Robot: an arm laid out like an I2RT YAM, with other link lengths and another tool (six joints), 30 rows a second.
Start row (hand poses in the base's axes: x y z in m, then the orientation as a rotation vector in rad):
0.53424 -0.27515 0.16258 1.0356 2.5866 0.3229
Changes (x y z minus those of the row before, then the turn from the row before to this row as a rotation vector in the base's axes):
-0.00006 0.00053 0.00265 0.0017 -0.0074 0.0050
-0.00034 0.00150 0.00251 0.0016 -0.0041 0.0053
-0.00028 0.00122 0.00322 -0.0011 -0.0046 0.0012
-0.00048 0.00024 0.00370 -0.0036 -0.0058 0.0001
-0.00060 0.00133 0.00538 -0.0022 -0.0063 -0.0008
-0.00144 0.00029 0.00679 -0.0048 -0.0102 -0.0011
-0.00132 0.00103 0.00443 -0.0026 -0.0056 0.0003
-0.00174 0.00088 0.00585 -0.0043 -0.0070 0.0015
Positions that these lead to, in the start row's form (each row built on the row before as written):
0.53418 -0.27462 0.16523 1.0268 2.5832 0.3296
0.53384 -0.27312 0.16774 1.0190 2.5829 0.3348
0.53356 -0.27190 0.17096 1.0152 2.5794 0.3356
0.53308 -0.27166 0.17466 1.0114 2.5740 0.3333
0.53248 -0.27033 0.18004 1.0090 2.5677 0.3329
0.53104 -0.27004 0.18683 1.0044 2.5576 0.3306
0.52972 -0.26901 0.19126 1.0008 2.5526 0.3296
0.52798 -0.26813 0.19711 0.9945 2.5469 0.3273

